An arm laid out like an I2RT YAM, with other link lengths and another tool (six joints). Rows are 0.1 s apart.
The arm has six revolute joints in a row. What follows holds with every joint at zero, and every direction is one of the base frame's.
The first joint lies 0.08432 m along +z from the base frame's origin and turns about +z.
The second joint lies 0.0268 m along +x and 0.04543 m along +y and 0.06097 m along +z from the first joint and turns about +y.
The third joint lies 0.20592 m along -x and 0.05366 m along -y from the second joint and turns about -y.
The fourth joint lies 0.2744 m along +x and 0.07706 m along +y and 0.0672 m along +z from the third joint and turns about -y.
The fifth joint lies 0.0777 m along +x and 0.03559 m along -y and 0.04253 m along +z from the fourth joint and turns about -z.
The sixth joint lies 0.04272 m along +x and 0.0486 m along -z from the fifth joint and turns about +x.
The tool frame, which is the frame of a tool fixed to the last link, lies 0.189 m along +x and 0.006 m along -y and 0.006 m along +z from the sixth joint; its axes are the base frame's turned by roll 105.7, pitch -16 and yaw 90 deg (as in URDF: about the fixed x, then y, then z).
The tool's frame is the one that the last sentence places.
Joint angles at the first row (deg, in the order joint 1, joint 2, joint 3, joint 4, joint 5, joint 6):
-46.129 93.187 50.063 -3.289 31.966 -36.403
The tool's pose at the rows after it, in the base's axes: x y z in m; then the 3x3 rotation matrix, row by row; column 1 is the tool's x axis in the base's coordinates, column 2 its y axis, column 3 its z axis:
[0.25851 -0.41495 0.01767], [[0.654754 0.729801 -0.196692], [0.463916 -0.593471 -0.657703], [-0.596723 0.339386 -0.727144]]
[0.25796 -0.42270 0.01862], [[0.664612 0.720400 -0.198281], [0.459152 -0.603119 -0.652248], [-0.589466 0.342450 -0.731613]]
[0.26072 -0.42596 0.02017], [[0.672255 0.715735 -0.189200], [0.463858 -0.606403 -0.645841], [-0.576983 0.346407 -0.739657]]
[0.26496 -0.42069 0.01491], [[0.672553 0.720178 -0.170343], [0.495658 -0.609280 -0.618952], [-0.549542 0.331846 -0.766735]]
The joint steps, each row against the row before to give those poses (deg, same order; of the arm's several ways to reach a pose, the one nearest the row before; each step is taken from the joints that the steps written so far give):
-1.201 1.116 1.159 0.459 0.175 0.438
-0.875 1.332 1.835 -0.503 -0.525 0.218
-0.350 0.590 1.378 -0.897 -0.852 0.438
-0.066 0.022 0.764 -2.359 -2.099 0.851

